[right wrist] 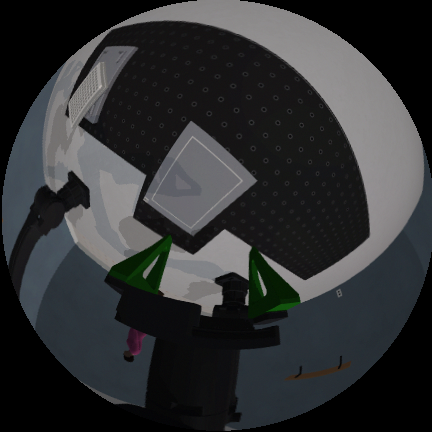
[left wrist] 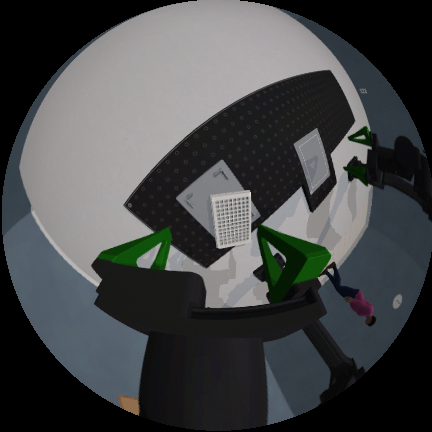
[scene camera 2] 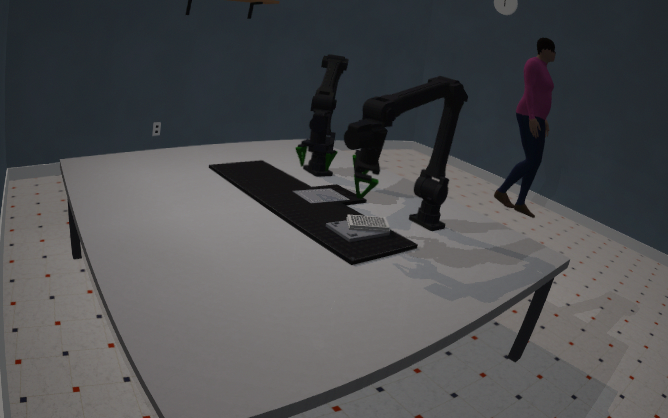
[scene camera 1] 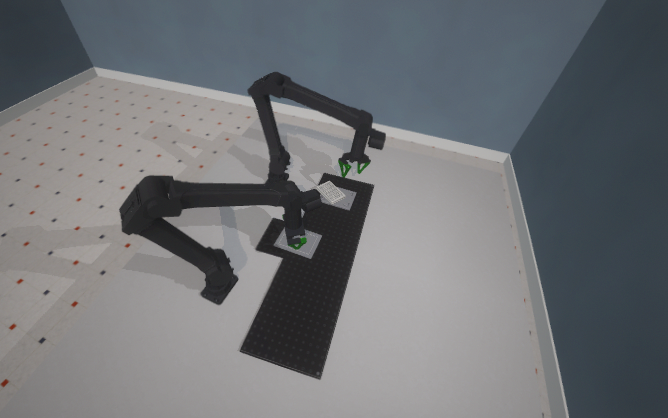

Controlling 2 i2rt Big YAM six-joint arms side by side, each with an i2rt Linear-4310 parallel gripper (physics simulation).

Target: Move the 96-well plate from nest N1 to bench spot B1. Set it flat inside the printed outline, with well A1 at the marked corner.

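Places are measured from the left arm's base along level axes (x back, y right, z up), in millimetres.
Pixels of known places: left gripper, fingertip midpoint: [left wrist: 212, 230] [scene camera 2: 358, 189] [scene camera 1: 351, 175]; right gripper, fingertip midpoint: [right wrist: 210, 244] [left wrist: 346, 152] [scene camera 2: 314, 168] [scene camera 1: 294, 238]; left arm's base, origin of the base link: [right wrist: 79, 188] [scene camera 2: 426, 223] [scene camera 1: 277, 181]; right arm's base, origin of the base link: [right wrist: 234, 281] [scene camera 2: 317, 172] [scene camera 1: 220, 287].
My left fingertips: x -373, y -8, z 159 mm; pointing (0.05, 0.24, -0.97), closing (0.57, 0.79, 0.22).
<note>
Ahead of a thing's pixels: the offset from my left fingertips to its top centre. "spot": to the spot under its first point. Level surfaces: height alone.
The white 96-well plate {dy +17, dx +83, dz -112 mm} [scene camera 1: 331, 192] [scene camera 2: 368, 222] [left wrist: 232, 219] [right wrist: 87, 92] lies askew on the grey nest N1 {dy +20, dx +47, dz -128 mm} [scene camera 1: 345, 203] [scene camera 2: 341, 230] [left wrist: 202, 189] [right wrist: 117, 59], turned against it and overhanging one side; it looks slightly tilted. Bench spot B1 {spot: dy +355, dx +53, dz -144 mm} [scene camera 1: 312, 251] [scene camera 2: 322, 195] [left wrist: 313, 160] [right wrist: 215, 172] is a grey card with a thin printed outline and a small mark at its left corner in the right wrist view. Well A1 cannot be made out. My left gripper [scene camera 1: 352, 174] [left wrist: 212, 230] is open and empty, above and apart from the plate. My right gripper [scene camera 2: 315, 168] [right wrist: 210, 244] is open and empty above B1.
A black perforated board {dz -146 mm} [scene camera 1: 310, 305] [scene camera 2: 260, 185] [left wrist: 240, 125] [right wrist: 280, 120] lies under the nest and the card, on a large pale table {dz -159 mm} [scene camera 1: 425, 280] [scene camera 2: 200, 280]. The two arm bases stand beside the board. A person [scene camera 2: 539, 95] in pink is beyond the table.
</note>
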